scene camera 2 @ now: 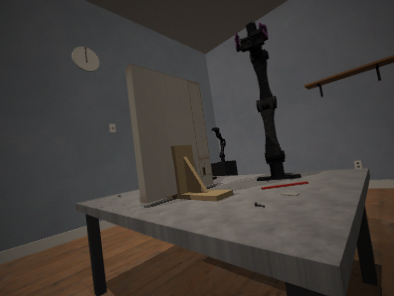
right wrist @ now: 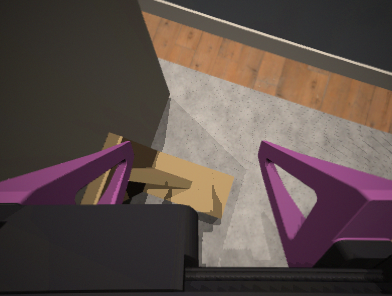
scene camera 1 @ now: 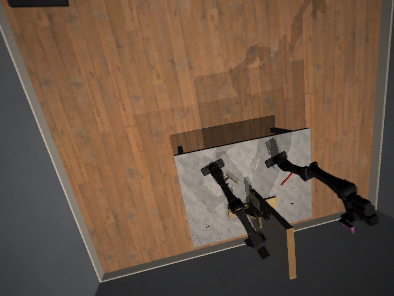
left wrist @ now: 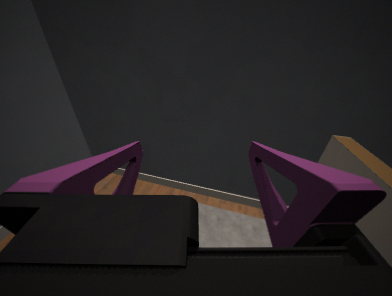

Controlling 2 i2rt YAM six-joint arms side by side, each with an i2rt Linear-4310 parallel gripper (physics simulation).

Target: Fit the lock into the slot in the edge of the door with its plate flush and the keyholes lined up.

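Frame: origin at the left arm's base, x left, y back, z up, level; metres.
Where they show: left gripper, fingertip midpoint: (scene camera 2: 246, 28) (scene camera 1: 359, 228) (left wrist: 195, 147); right gripper, fingertip midpoint: (right wrist: 195, 148); left arm's base at its link origin: (scene camera 2: 278, 178) (scene camera 1: 275, 159); right arm's base at its link origin: (scene camera 1: 212, 167).
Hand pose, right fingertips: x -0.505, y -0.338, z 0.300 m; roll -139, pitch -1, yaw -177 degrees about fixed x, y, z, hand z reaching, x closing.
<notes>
Things, the pixels of their top centre, and the offset from my right fingertips. "pt": a spot on its surface instead. Level surfaces: height alone.
- door at its top centre: (scene camera 2: 167, 76) (scene camera 1: 291, 254) dz +0.241, dx +0.142, dy +0.020 m
- small dark mark at a spot on its surface: (scene camera 2: 204, 170) pt dz -0.209, dx +0.197, dy +0.153 m
- thin tan piece at its top centre: (scene camera 1: 229, 183) dz -0.274, dx +0.045, dy +0.352 m
- red rod at its top centre: (scene camera 2: 284, 184) (scene camera 1: 288, 177) dz -0.294, dx +0.547, dy +0.120 m
- small pale piece at its top centre: (scene camera 2: 289, 193) (scene camera 1: 294, 189) dz -0.298, dx +0.571, dy -0.024 m
- dark screw at its top centre: (scene camera 2: 259, 202) (scene camera 1: 293, 204) dz -0.290, dx +0.503, dy -0.157 m
- table at its surface level: dz -0.300 m
The door (scene camera 1: 277, 245) (scene camera 2: 160, 115) (left wrist: 336, 156) (right wrist: 75, 65) stands upright on its edge on the grey table. Its face has a small dark mark (scene camera 2: 204, 170) low down in scene camera 2. I cannot make out the slot. A thin tan piece (scene camera 1: 231, 177) lies beside the right arm in scene camera 1; I cannot tell if it is the lock. My left gripper (scene camera 2: 251, 36) (left wrist: 195, 147) is open and empty, high above the table to one side of the door. My right gripper (right wrist: 195, 148) is open and empty above the table, beside the door's other face.
Wooden brackets (scene camera 1: 271, 202) (scene camera 2: 215, 194) (right wrist: 207, 185) stand at the door's foot on both faces. A red rod (scene camera 1: 286, 178) (scene camera 2: 285, 185), a small pale piece (scene camera 1: 294, 189) (scene camera 2: 289, 194) and a dark screw (scene camera 1: 292, 203) (scene camera 2: 259, 204) lie on the table (scene camera 1: 300, 150) (scene camera 2: 310, 235).
</notes>
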